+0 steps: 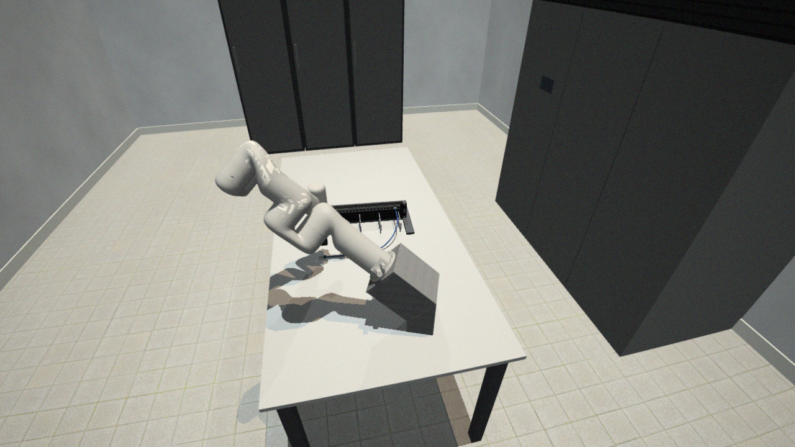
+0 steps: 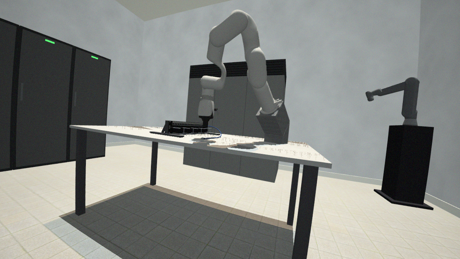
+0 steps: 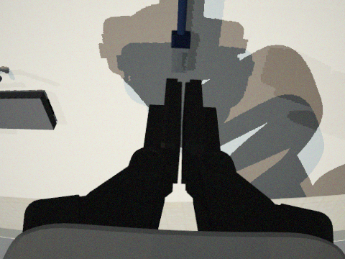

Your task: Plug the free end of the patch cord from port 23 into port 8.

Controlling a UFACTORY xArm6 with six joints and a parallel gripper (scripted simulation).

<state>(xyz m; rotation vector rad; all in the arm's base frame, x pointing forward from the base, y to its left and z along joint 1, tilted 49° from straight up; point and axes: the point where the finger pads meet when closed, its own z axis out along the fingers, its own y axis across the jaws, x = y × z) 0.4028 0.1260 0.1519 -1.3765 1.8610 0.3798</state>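
Right now my hand is 90 mm above the patch cord plug and 20 mm to the right of it.
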